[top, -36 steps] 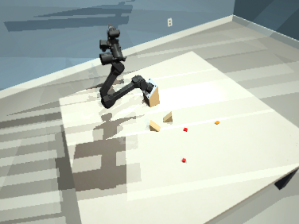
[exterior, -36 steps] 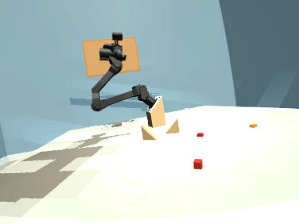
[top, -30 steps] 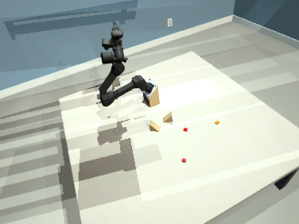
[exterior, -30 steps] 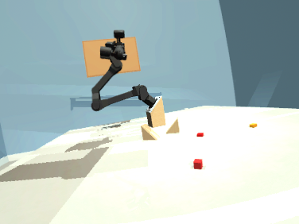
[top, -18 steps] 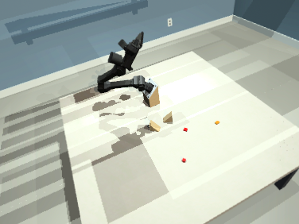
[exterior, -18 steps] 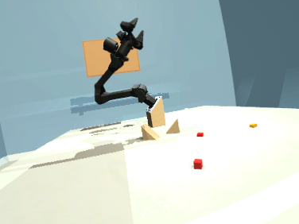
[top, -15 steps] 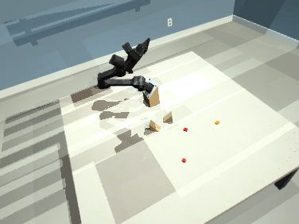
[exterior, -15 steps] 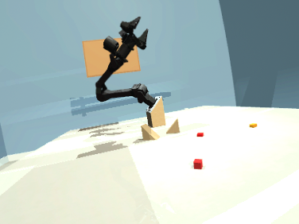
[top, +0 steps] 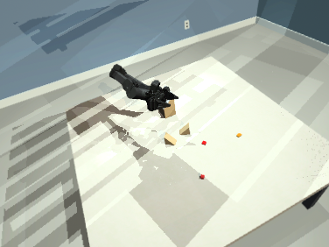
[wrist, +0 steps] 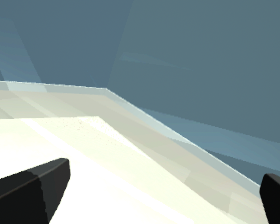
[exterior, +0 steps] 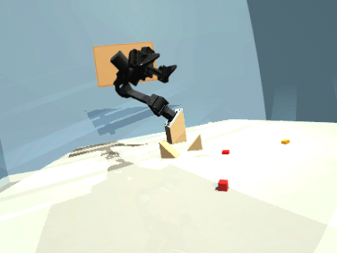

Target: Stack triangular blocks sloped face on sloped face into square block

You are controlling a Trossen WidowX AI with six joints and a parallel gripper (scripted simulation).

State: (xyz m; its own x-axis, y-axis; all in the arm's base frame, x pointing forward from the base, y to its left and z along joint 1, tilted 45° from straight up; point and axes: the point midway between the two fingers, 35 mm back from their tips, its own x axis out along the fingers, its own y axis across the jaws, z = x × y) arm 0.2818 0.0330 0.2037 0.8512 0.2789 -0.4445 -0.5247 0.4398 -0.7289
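Now: gripper tip 6 cm past the triangular block, 4 cm to the left of it and 32 cm above it. Also, from my gripper tip: orange piece: 16 cm ahead, 31 cm to the left, 33 cm below.
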